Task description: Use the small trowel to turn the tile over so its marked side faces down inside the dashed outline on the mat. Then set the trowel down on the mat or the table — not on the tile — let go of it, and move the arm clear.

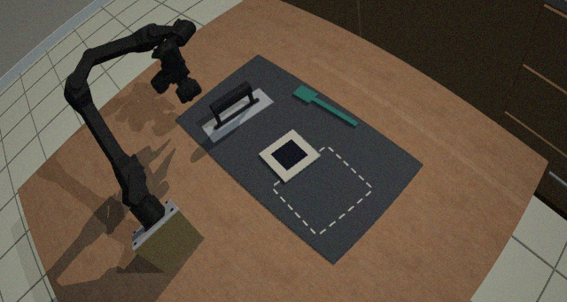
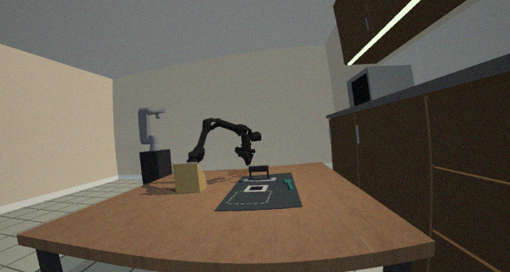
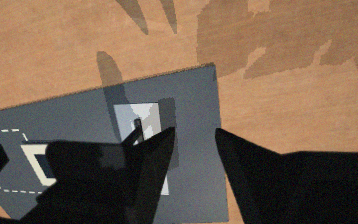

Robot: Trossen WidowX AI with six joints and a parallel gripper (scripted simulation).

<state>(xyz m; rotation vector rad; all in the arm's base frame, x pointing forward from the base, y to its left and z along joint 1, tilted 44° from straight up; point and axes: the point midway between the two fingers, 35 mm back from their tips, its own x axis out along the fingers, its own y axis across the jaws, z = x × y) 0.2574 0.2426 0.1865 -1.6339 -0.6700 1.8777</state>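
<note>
My gripper tip is now 110 mm short of the trowel, 100 mm to the left of it and 40 mm above it. From my gripper tip the other things lie so: dark mat (140 mm ahead, 270 mm to the right, 100 mm below); tile (110 mm ahead, 300 mm to the right, 80 mm below); teal flat tool (270 mm ahead, 230 mm to the right, 80 mm below).
</note>
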